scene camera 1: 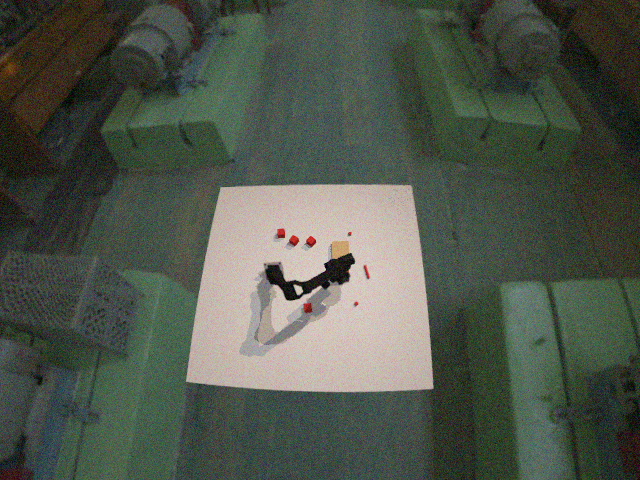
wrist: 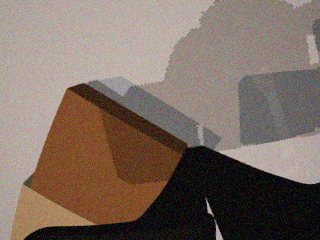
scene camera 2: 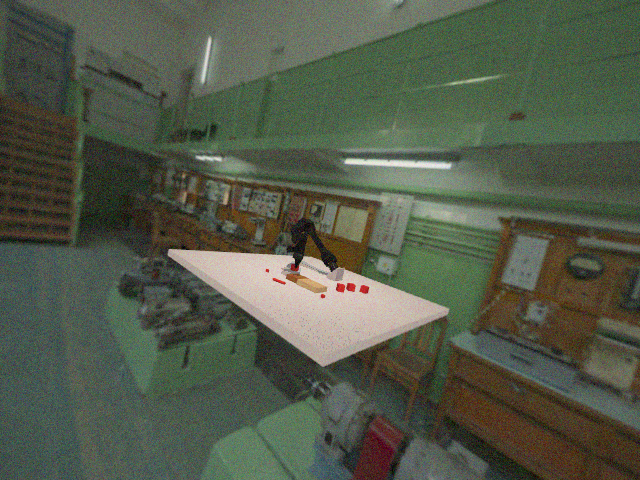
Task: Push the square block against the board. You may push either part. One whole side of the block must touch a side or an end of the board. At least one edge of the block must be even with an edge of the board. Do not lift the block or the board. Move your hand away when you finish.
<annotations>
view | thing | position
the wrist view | my gripper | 194,155
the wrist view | brown square block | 104,163
</annotations>
